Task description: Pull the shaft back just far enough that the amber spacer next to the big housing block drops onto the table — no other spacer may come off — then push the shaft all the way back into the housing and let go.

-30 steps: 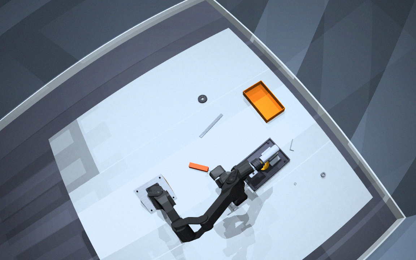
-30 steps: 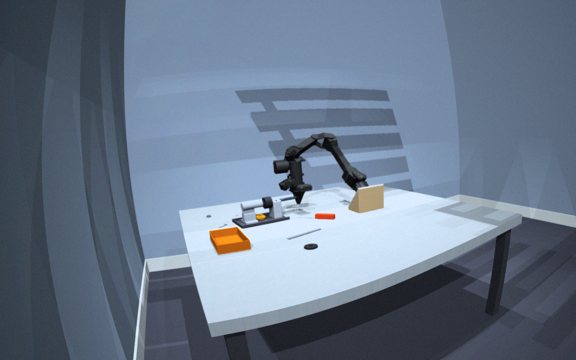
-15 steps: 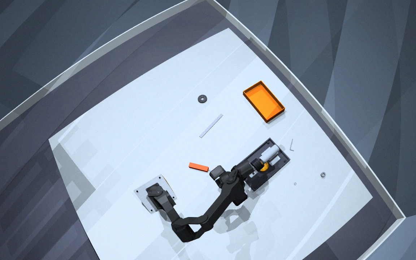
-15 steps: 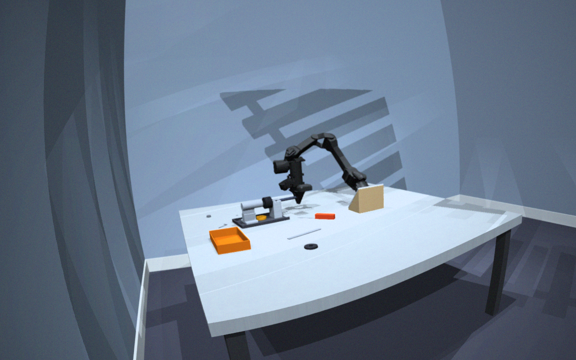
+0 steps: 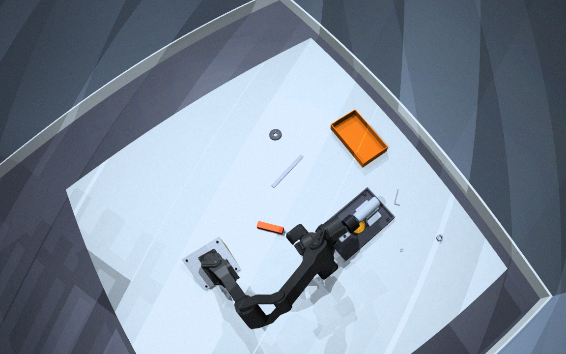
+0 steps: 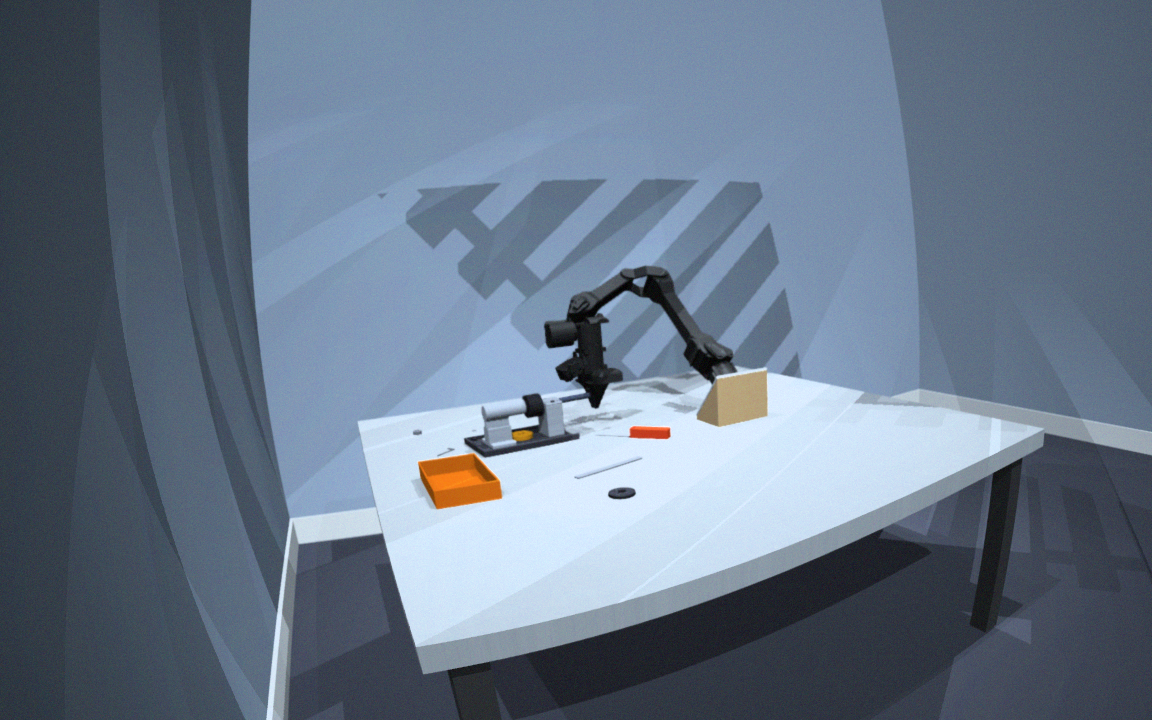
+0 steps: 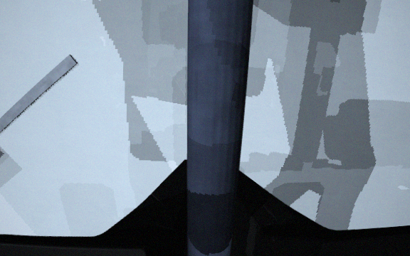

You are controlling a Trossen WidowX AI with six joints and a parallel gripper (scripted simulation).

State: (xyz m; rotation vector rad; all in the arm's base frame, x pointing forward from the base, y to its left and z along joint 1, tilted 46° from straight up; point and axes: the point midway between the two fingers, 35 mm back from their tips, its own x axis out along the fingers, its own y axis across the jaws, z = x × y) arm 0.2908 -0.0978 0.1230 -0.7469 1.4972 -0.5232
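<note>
My gripper tip is now 8 cm short of the dark shaft, 1 cm to the right of it and 3 cm below it. The rest, counted from my gripper tip: allen key: 37 cm ahead, 2 cm to the left, 4 cm below; amber spacer: 19 cm ahead, 2 cm to the left, 3 cm below; grey strip: 10 cm ahead, 33 cm to the left, 4 cm below.
</note>
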